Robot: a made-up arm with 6 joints.
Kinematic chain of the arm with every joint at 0, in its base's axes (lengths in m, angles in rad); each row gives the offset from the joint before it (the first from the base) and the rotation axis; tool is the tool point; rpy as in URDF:
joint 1: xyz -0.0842 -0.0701 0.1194 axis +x
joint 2: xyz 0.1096 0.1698 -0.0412 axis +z
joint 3: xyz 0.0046 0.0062 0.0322 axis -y
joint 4: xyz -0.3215 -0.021 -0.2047 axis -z
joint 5: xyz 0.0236 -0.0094 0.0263 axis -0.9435 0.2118 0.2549
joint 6: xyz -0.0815 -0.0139 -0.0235 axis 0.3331 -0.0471 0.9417
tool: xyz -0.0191 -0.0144 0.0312 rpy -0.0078 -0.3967 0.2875
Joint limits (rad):
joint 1: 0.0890..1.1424
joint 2: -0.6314..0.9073
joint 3: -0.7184..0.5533
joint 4: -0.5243..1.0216
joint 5: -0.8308..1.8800
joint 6: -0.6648..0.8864
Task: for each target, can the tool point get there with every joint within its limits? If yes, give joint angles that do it. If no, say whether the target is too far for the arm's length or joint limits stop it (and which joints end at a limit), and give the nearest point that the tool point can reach.
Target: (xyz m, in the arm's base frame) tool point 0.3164 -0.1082 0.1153
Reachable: no: joint limits stop it (at a limit: joint 2, joint 3, joint 4, joint 6) | nearest point -0.1152 -0.2500 0.1000 | short by 0.455 m
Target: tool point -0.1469 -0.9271 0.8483
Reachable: no: too far | nearest point -0.1761 -0.2554 0.2397 | short by 0.907 m
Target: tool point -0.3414 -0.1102 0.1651
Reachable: yes | joints 0.2607 0.3297 -0.5465 -0.2451 0.1851 -0.1817
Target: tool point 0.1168 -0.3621 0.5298
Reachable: no: joint limits stop it (at a limit: joint 1, joint 2, joint 3, joint 4) | nearest point -0.1288 -0.2249 0.2425 | short by 0.402 m
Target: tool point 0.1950 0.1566 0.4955
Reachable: no: joint limits stop it (at a limit: joint 2, joint 3, joint 4, joint 5) | nearest point -0.2153 0.1384 0.4654 | short by 0.412 m
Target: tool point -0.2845 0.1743 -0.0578
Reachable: yes | joints 0.6715 0.0536 0.2788 -0.3047 -0.2360 0.1421
